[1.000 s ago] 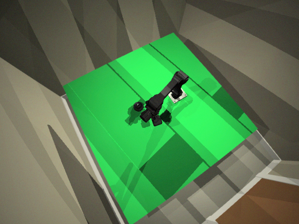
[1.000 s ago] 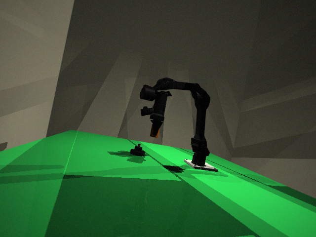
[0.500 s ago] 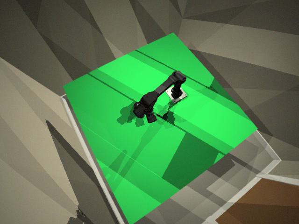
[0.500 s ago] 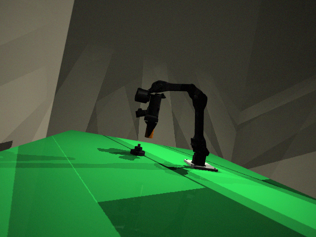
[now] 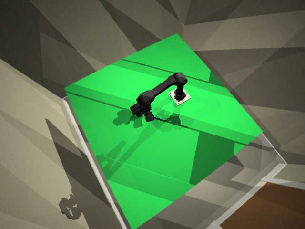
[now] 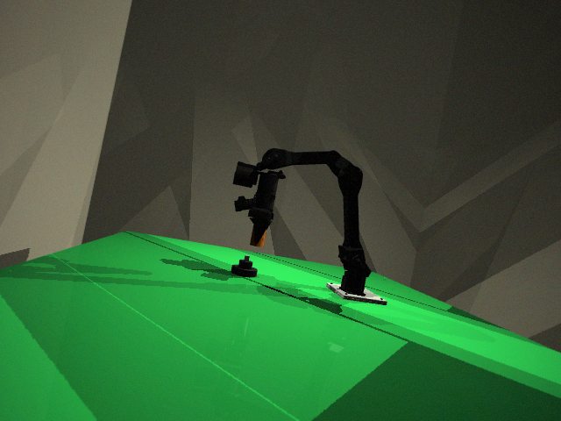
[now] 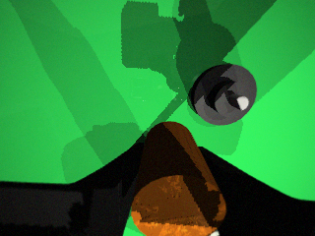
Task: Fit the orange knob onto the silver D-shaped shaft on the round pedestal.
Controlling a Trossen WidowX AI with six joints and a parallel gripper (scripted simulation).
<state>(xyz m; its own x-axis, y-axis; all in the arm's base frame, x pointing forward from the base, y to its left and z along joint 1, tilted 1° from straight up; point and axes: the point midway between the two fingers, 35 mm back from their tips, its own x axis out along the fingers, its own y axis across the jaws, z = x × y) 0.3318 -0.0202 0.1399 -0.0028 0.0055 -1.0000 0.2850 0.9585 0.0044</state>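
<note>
Now: the round pedestal 1 cm ahead of my gripper tip, 9 cm to the right of it and 8 cm below it. The rest, counted from my gripper tip: orange knob: 3 cm above.
</note>
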